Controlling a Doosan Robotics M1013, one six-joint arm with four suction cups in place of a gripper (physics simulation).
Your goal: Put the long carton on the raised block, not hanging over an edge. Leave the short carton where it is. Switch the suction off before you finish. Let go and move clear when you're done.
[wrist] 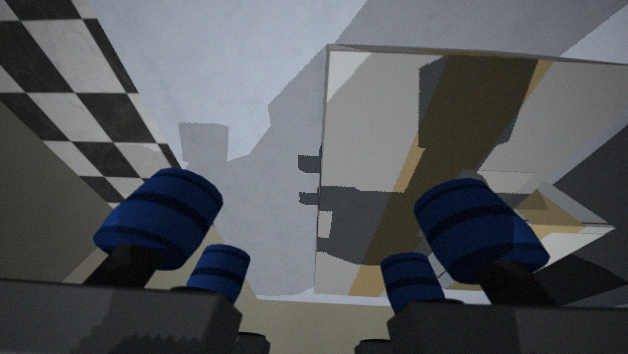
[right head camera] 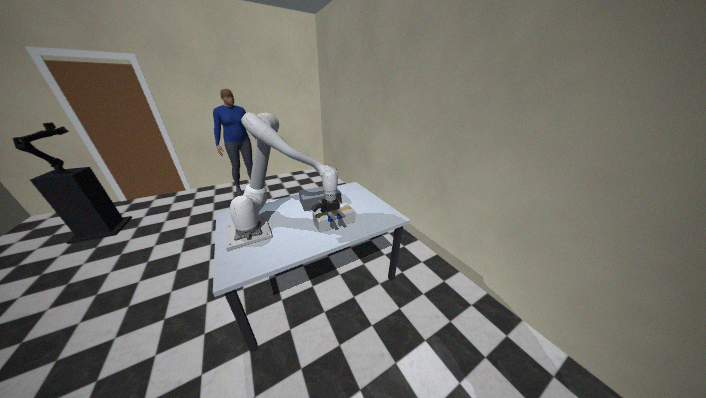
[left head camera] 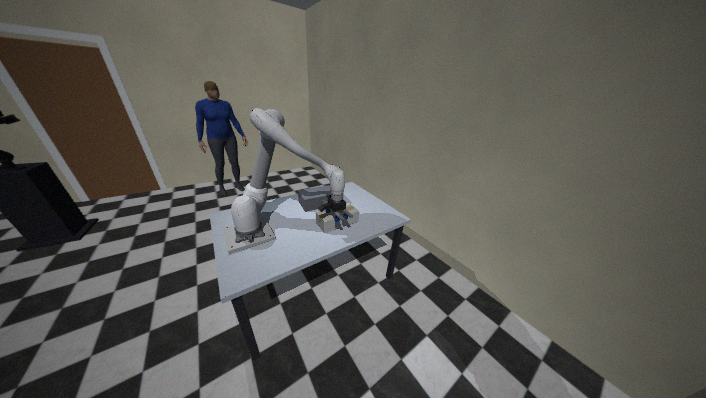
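Where they show: hand at its tool point: (wrist: 316, 235); arm's base at its link origin: (right head camera: 248, 230) (left head camera: 249, 232).
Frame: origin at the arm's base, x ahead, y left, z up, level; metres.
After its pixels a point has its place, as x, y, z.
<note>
A pale carton with tan tape (left head camera: 325, 224) {0.502, -0.203, 0.052} (right head camera: 323, 225) {0.528, -0.201, 0.031} (wrist: 370, 145) {0.540, -0.171, 0.078} lies under the tool on the table side nearest the head cameras; in the wrist view it fills the right half. A second taped carton shape (wrist: 580, 242) {0.614, 0.059, 0.078} shows its corner at the right of the wrist view; which is long and which short I cannot tell. My suction gripper (left head camera: 338, 215) {0.593, -0.198, 0.111} (right head camera: 332, 215) {0.593, -0.198, 0.111} (wrist: 319, 240) {0.593, -0.198, 0.111} has blue cups with nothing seen attached; the left cups are beside the near carton. A grey box-like body (left head camera: 311, 202) {0.514, 0.149, 0.054} (right head camera: 309, 201) {0.506, 0.149, 0.065} stands behind; whether it is the raised block is unclear.
The pale blue table (left head camera: 300, 250) {0.279, -0.309, -0.025} (right head camera: 295, 250) {0.288, -0.327, -0.025} carries the arm's base plate (left head camera: 252, 243) {0.007, -0.136, 0.000} (right head camera: 248, 242) {-0.001, -0.136, -0.008} at the left. A person in blue (left head camera: 217, 120) (right head camera: 231, 125) stands behind the table. A black pedestal (left head camera: 42, 210) (right head camera: 82, 205) with a dark arm stands at the far left.
</note>
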